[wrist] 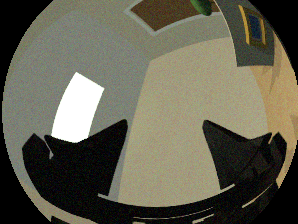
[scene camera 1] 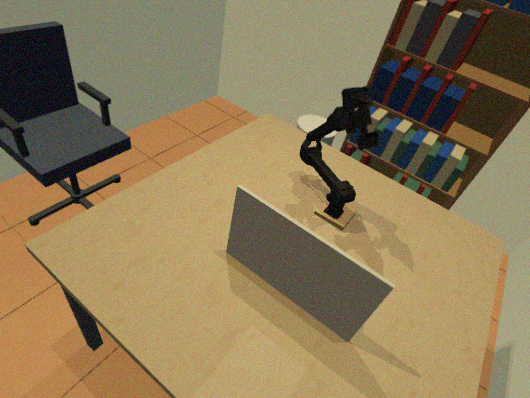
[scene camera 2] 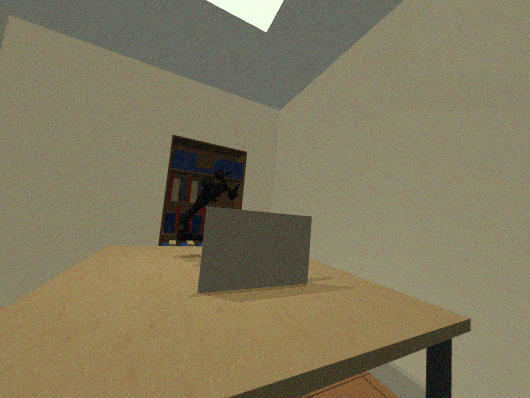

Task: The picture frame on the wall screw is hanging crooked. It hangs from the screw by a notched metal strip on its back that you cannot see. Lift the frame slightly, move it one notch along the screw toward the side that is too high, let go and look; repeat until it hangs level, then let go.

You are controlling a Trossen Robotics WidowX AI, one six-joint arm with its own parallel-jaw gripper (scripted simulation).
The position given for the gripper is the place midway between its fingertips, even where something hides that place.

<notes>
The gripper (scene camera 1: 373,117) is open and holds nothing. Further things: a grey wall panel (scene camera 1: 341,292).
The gripper shows as well in the wrist view (wrist: 167,124). The grey wall panel is seen too in scene camera 2 (scene camera 2: 242,249).
</notes>
